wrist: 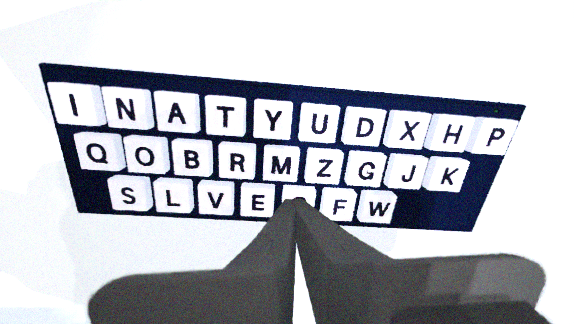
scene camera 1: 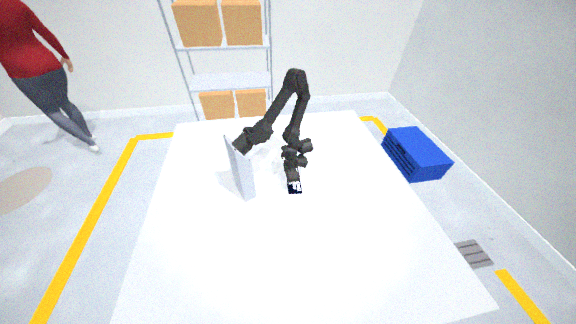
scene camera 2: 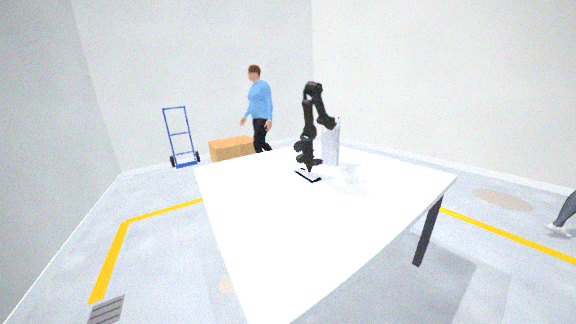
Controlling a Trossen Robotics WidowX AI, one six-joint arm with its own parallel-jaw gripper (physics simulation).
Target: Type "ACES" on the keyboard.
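Places are measured from the arm's base along level axes (x ahead, y left, z up), in millimetres.
Where they show: gripper, fingertip midpoint: (wrist: 293,207) (scene camera 2: 309,172); arm's base, origin of the base link: (scene camera 1: 237,148) (scene camera 2: 330,124).
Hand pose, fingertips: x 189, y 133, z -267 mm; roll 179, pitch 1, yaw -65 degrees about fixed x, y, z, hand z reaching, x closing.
Things, the pixels of their top centre, and the offset from my fingertips. Level surfaces: height alone.
- keyboard, middle of its top: (wrist: 291,166) (scene camera 1: 293,175) (scene camera 2: 306,173) dz +0, dx +19, dy +9 mm
- S key, middle of its top: (wrist: 127,195) dz +0, dx -23, dy +73 mm
- E key, middle of its top: (wrist: 257,202) dz +0, dx -4, dy +17 mm
- white table, its level: dz -16 mm
The keyboard (scene camera 1: 298,191) (scene camera 2: 315,179) (wrist: 435,210) is a dark blue board with white letter keys, flat on the table. In the wrist view the A key (wrist: 176,109) is third in the far row, the S key (wrist: 128,196) is at the left end of the near row, and the E key (wrist: 257,201) is just left of the fingertips. My gripper (scene camera 1: 294,180) (scene camera 2: 309,171) (wrist: 293,207) is shut and empty, pointing down. Its tips cover most of the key (wrist: 300,190) between E and F, whose letter is largely hidden. I cannot tell whether they touch or press it.
A tall pale panel (scene camera 1: 241,172) (scene camera 2: 330,145) stands upright on the white table (scene camera 1: 300,260) (scene camera 2: 300,240), beside the arm. Off the table are a blue box (scene camera 1: 420,155), a blue hand truck (scene camera 2: 179,133), a cardboard box (scene camera 2: 231,148) and people in red (scene camera 1: 35,50) and light blue (scene camera 2: 260,100).
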